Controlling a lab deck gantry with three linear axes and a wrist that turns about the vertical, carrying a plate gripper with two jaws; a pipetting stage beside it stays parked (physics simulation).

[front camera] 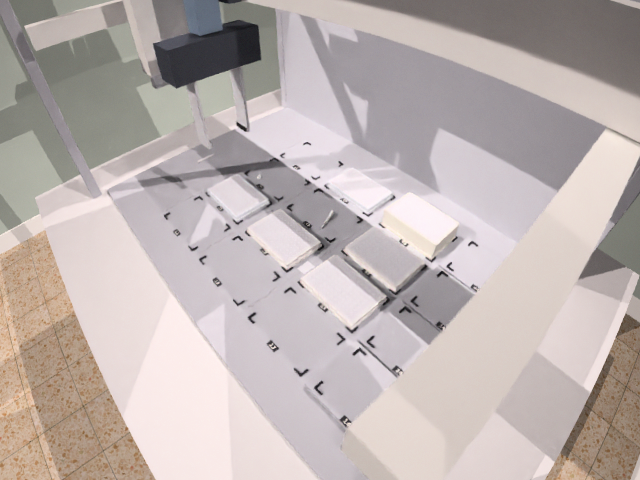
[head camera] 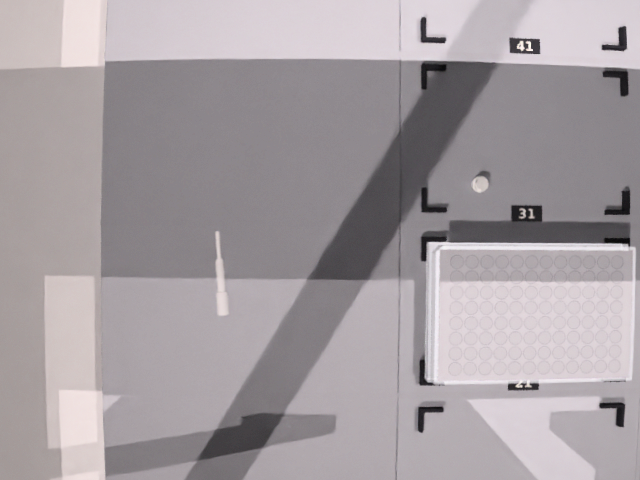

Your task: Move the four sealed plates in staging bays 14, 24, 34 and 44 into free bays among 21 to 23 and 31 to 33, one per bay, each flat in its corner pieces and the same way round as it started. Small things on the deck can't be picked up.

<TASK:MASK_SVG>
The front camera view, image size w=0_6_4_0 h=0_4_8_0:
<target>gripper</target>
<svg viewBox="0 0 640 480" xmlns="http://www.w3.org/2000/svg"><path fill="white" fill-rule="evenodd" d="M258 25L236 20L222 24L223 30L202 36L190 32L153 43L162 79L176 89L186 85L199 141L207 149L211 149L213 146L208 138L196 81L230 70L238 120L236 125L243 131L249 132L250 125L242 66L261 60Z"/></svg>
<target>tall cream block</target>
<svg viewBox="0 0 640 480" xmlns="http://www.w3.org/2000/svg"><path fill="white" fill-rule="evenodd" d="M407 193L384 210L381 225L432 260L455 239L460 223L413 193Z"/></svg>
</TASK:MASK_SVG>
